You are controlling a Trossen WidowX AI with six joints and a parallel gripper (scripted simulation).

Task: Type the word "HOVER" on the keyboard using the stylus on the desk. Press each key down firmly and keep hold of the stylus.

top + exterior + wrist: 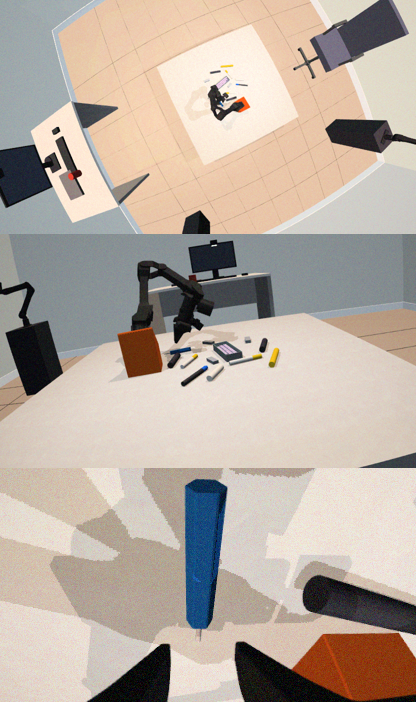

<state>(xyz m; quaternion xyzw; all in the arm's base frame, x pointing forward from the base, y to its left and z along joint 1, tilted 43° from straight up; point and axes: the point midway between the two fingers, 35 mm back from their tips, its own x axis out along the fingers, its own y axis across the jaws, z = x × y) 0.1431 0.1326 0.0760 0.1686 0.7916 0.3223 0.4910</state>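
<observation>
The blue stylus lies 2 cm behind my gripper tip and 4 cm below it. Round my gripper tip: black blue-capped pen 7 cm ahead, 30 cm to the right, 4 cm below; then grey eraser 12 cm ahead, 21 cm to the right, 4 cm below; then white cylinder 11 cm ahead, 34 cm to the right, 4 cm below.
</observation>
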